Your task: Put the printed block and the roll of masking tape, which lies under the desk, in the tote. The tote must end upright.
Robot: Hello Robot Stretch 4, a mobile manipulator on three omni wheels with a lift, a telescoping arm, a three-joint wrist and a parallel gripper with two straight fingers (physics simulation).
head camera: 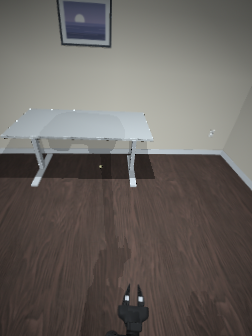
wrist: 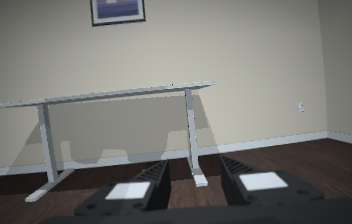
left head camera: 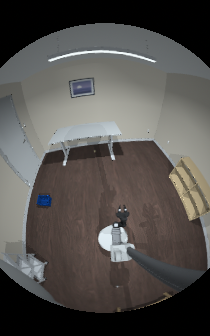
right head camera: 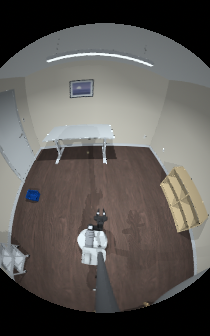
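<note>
The roll of masking tape shows as a tiny yellowish spot on the floor under the white desk, between its legs. The blue tote stands upright on the floor near the left wall. A tiny whitish thing lies on the floor behind the base; it may be the printed block, but is too small to tell. My gripper is open and empty, in front of the base, far from the desk and pointing toward it.
A wooden shelf unit stands along the right wall. A pale trolley stands at the rear left. The desk's two legs end in long feet on the floor. A door is in the left wall.
</note>
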